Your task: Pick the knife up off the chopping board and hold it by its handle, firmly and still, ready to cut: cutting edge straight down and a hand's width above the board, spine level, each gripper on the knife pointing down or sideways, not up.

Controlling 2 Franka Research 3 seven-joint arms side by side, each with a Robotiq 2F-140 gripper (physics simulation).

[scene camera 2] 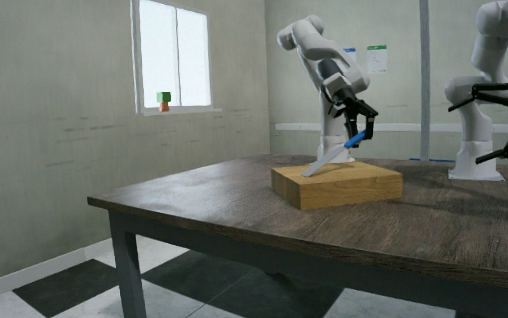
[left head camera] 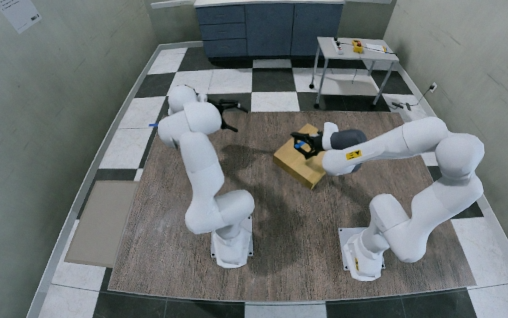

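The knife (left head camera: 300,144) (scene camera 2: 325,161) is tilted, its blue handle raised and its grey blade sloping down to the chopping board (left head camera: 291,162) (scene camera 2: 350,192). The blade's tip is at or just above the board; contact is unclear. The blade is hard to make out in the left head camera. My right gripper (left head camera: 300,145) (scene camera 2: 362,141) points down at a slant above the board. Its fingers stand apart on either side of the handle, with no firm grip visible. My left gripper (left head camera: 241,120) (scene camera 2: 464,135) is open and empty, well away from the board.
The board lies on the brown wooden table (left head camera: 165,225) (scene camera 2: 215,210). My left arm (left head camera: 200,155) stands beside the board at the picture's left in the left head camera. A small side table (left head camera: 360,52) and blue cabinets (left head camera: 270,30) stand beyond the table.
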